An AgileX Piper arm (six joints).
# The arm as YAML. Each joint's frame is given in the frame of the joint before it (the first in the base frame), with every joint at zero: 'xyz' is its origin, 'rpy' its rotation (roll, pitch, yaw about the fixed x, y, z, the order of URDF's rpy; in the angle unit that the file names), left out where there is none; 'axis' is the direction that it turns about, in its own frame. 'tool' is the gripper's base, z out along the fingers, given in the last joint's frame.
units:
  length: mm
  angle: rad
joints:
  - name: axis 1
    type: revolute
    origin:
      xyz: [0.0, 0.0, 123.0]
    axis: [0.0, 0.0, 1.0]
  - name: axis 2
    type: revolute
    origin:
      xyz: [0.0, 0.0, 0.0]
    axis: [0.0, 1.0, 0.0]
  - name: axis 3
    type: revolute
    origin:
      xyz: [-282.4, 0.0, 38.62]
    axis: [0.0, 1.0, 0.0]
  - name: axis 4
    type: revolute
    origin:
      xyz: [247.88, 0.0, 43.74]
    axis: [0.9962, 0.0, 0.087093]
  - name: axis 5
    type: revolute
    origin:
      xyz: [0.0, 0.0, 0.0]
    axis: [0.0, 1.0, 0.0]
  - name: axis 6
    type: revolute
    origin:
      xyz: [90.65, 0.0, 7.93]
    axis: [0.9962, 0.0, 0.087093]
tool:
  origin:
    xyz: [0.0, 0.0, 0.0]
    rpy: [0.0, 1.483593, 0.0]
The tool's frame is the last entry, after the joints.
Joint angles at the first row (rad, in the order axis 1, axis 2, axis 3, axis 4, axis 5, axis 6):
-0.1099, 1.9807, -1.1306, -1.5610, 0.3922, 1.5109
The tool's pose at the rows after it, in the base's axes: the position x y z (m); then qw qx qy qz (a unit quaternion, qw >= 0):
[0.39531 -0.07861 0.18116 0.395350 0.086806 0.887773 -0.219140]
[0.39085 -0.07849 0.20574 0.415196 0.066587 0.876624 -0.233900]
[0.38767 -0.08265 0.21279 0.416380 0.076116 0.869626 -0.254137]
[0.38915 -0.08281 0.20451 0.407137 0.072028 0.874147 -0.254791]
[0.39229 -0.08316 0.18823 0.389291 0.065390 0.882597 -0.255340]
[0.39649 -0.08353 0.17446 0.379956 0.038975 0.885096 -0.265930]
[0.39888 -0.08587 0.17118 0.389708 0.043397 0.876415 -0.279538]
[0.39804 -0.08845 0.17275 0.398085 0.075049 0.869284 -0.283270]
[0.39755 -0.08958 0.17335 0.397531 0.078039 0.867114 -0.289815]
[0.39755 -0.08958 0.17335 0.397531 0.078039 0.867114 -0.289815]
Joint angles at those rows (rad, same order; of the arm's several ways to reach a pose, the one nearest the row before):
-0.1099, 1.9052, -1.1306, -1.5538, 0.3922, 1.4518
-0.1099, 1.8439, -1.1306, -1.5538, 0.3965, 1.3913
-0.1122, 1.8285, -1.1307, -1.5558, 0.4395, 1.3871
-0.1123, 1.8484, -1.1288, -1.5600, 0.4393, 1.3871
-0.1123, 1.8898, -1.1288, -1.5653, 0.4392, 1.3871
-0.1122, 1.9297, -1.1288, -1.6413, 0.4393, 1.4128
-0.1123, 1.9474, -1.1289, -1.7361, 0.4700, 1.5090
-0.1122, 1.9474, -1.1288, -1.7444, 0.5044, 1.5743
-0.1122, 1.9474, -1.1288, -1.7444, 0.5195, 1.5743
-0.1122, 1.9474, -1.1288, -1.7444, 0.5195, 1.5743

